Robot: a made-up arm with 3 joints.
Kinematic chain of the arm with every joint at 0, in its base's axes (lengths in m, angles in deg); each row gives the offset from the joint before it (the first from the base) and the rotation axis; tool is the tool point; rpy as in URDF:
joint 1: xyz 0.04 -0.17 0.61 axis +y
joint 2: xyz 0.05 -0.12 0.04 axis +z
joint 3: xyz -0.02 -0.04 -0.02 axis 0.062 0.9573 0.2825
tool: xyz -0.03 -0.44 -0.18 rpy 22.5 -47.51 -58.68
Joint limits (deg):
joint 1: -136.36..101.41
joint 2: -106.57..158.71
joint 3: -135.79..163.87
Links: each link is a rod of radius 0.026 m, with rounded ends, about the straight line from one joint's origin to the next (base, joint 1, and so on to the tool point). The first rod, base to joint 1, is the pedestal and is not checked.
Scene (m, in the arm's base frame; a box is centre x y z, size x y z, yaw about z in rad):
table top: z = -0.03
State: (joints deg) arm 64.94 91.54 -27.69
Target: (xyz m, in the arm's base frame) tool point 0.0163 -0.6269 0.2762
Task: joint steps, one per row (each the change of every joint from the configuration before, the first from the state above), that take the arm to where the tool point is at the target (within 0.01 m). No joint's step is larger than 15 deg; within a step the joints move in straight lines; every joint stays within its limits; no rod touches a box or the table.
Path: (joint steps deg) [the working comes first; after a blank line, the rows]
Joints at the target: -60.69 -44.97 -53.06
Straight joint move there: clear.

1: -12.56 -13.65 -2.54
2: -12.57 -13.65 -2.53
3: -12.56 -13.65 -2.54
4: -12.56 -13.66 -2.54
5: -12.56 -13.65 -2.54
6: -12.57 -13.65 -2.53
7: -12.56 -13.65 -2.54
8: -12.56 -13.65 -2.54
9: -12.57 -13.65 -2.54
10: -12.56 -13.65 -2.53

